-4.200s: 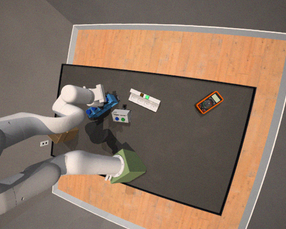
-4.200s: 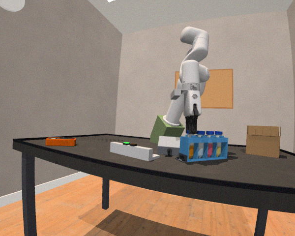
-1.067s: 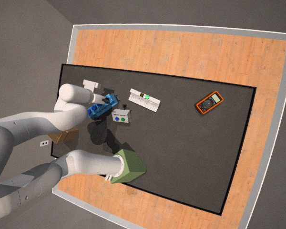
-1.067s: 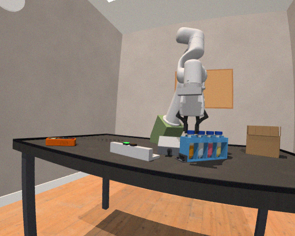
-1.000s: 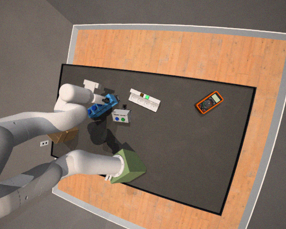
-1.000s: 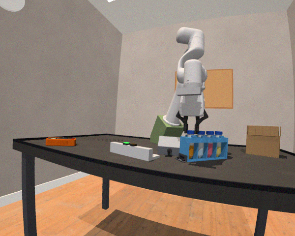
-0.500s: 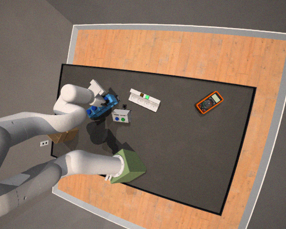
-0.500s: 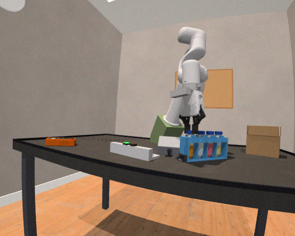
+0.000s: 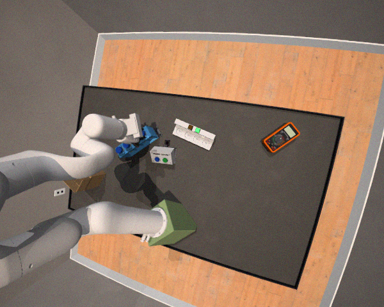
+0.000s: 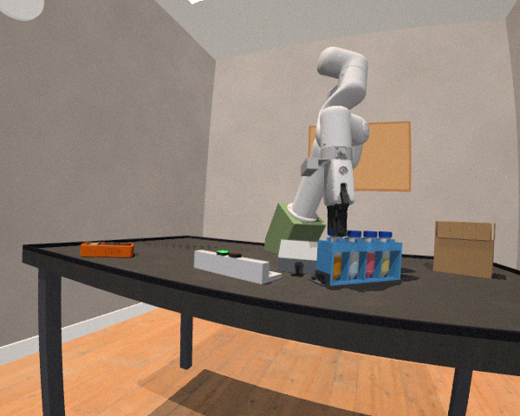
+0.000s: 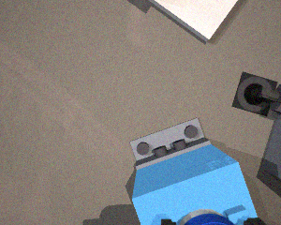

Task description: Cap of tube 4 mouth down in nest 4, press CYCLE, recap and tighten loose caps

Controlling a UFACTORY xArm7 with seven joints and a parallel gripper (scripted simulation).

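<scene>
My hand is 10 mm above the tube neck. The rest, counted from my hand: blue cycle key (110 mm behind, 90 mm to the right, 60 mm below); then blue cap (10 mm below); then key housing (110 mm to the right, 80 mm behind, 70 mm below).
</scene>
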